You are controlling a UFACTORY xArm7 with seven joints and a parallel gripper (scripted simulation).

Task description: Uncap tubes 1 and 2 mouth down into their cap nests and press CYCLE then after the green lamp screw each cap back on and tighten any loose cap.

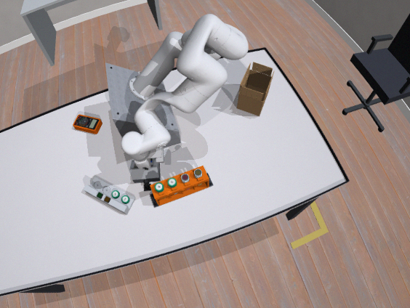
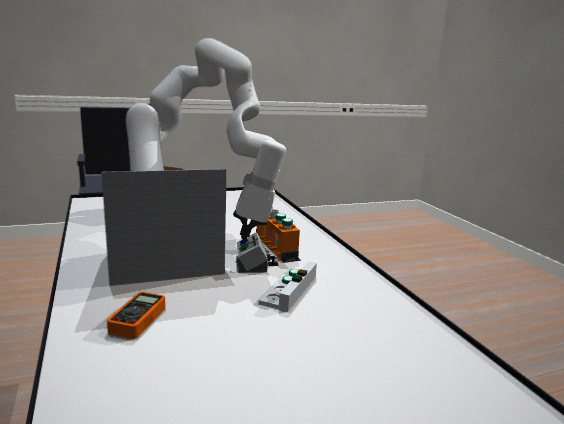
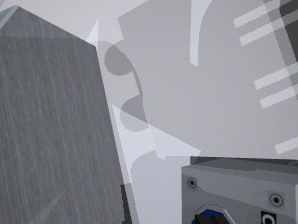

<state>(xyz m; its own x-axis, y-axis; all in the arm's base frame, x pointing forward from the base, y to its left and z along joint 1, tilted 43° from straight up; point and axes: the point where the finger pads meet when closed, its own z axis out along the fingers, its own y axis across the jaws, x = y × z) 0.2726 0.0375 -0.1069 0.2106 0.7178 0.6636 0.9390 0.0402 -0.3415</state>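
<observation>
My hand is 30 mm above the blue key. The rest, counted from my hand: orange multimeter: 330 mm behind, 270 mm to the right, 80 mm below; then green key: 10 mm behind, 40 mm to the right, 30 mm below; then grey key housing: 10 mm ahead, 20 mm to the right, 40 mm below.
</observation>
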